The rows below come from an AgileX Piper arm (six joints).
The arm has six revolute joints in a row. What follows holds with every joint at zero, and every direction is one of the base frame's. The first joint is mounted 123.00 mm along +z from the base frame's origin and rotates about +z. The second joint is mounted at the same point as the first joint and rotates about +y. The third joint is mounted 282.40 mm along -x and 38.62 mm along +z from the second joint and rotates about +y. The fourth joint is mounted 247.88 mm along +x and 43.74 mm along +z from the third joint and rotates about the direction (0.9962, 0, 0.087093). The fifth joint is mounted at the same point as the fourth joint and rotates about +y. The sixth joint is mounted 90.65 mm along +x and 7.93 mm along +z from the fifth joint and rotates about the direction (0.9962, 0, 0.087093). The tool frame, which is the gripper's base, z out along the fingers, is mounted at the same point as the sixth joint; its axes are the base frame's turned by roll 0.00, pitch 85.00 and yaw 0.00 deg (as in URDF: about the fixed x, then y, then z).
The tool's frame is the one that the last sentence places.
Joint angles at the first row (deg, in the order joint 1, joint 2, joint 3, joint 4, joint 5, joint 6):
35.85 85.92 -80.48 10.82 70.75 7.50
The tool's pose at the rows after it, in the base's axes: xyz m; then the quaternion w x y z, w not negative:
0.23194 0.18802 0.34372 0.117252 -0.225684 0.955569 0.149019
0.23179 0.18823 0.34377 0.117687 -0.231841 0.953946 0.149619
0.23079 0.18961 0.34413 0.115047 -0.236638 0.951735 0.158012
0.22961 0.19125 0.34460 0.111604 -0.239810 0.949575 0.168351
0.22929 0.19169 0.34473 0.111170 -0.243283 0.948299 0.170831
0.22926 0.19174 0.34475 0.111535 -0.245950 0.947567 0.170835
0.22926 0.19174 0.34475 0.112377 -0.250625 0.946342 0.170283
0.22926 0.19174 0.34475 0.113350 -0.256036 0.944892 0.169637
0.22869 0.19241 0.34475 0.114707 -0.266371 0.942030 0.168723
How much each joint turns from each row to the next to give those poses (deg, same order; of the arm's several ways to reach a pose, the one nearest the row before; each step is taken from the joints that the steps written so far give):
0.00 -0.15 0.00 0.29 0.00 -0.14
0.00 0.00 0.00 0.17 0.00 -0.78
0.00 0.00 0.00 1.17 0.00 -0.80
0.00 0.00 0.00 1.38 0.00 -0.67
0.00 0.00 0.00 0.37 0.00 -0.49
0.00 0.00 0.00 0.04 0.00 -0.33
0.00 0.00 0.00 0.00 0.00 -0.57
0.00 0.00 0.00 0.00 0.00 -0.66
0.17 0.00 0.00 0.00 0.00 -1.08

